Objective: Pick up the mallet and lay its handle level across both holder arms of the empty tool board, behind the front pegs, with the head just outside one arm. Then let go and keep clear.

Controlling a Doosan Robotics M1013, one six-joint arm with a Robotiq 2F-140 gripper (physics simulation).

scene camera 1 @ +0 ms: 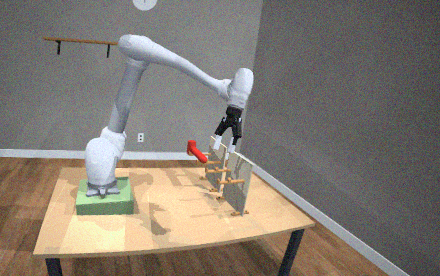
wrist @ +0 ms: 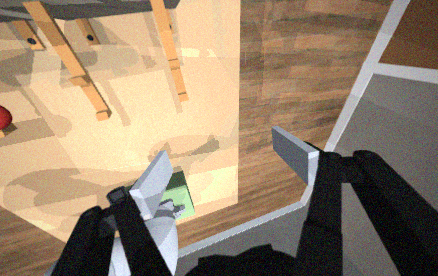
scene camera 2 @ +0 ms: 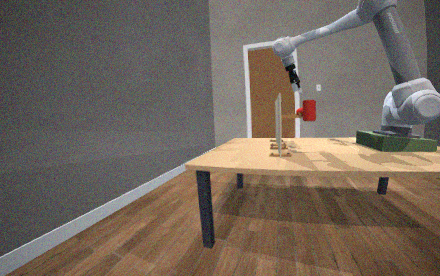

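Seen in the pictures: gripper, fingertip midpoint: [scene camera 1: 222,150] [wrist: 220,149] [scene camera 2: 297,92]; arm's base, origin of the base link: [scene camera 1: 102,188] [wrist: 157,213] [scene camera 2: 394,135].
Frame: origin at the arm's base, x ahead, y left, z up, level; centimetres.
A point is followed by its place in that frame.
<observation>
The red mallet [scene camera 1: 192,147] @(y 21.8, x 59.7, z 16.7 cm) [scene camera 2: 309,110] @(y 29.7, x 61.6, z 14.8 cm) rests at the far tool board [scene camera 1: 215,159] @(y 12.8, x 73.2, z 11.3 cm), seemingly on that board's arms. Part of its red handle [wrist: 4,118] @(y 1.8, x 60.0, z 15.4 cm) shows at the left edge of the wrist view. The empty tool board [scene camera 1: 240,186] @(y -22.4, x 72.8, z 8.5 cm) [scene camera 2: 278,125] [wrist: 100,10] @(y -14.1, x 72.6, z 1.9 cm) stands upright nearer scene camera 1. Its two holder arms, one arm [scene camera 1: 233,181] @(y -25.1, x 66.0, z 13.3 cm) [wrist: 70,65] @(y -9.3, x 65.3, z 13.4 cm) and the other arm [scene camera 1: 218,170] @(y -10.1, x 64.3, z 13.4 cm) [wrist: 167,45] @(y -24.4, x 66.1, z 13.4 cm), point toward the robot base and carry pegs near their front ends. My gripper [scene camera 1: 224,148] @(y -26.9, x 55.7, z 31.3 cm) [scene camera 2: 297,89] @(y -26.9, x 55.7, z 31.3 cm) [wrist: 220,149] @(y -26.9, x 55.7, z 31.3 cm) is open and empty, above the arms, on their side of the boards.
The boards stand on small wooden feet on the table [scene camera 1: 165,235] @(y -37.0, x 27.1, z -7.3 cm) [scene camera 2: 225,159] @(y 30.5, x 100.1, z -7.3 cm). The robot's green base block [scene camera 1: 105,200] @(y -14.4, x 0.9, z 0.3 cm) [scene camera 2: 395,142] @(y 13.2, x 9.5, z -2.2 cm) [wrist: 180,197] @(y -12.6, x 7.1, z 0.8 cm) stands across the table from them. Walls and a door [scene camera 2: 265,95] are beyond the table.
</observation>
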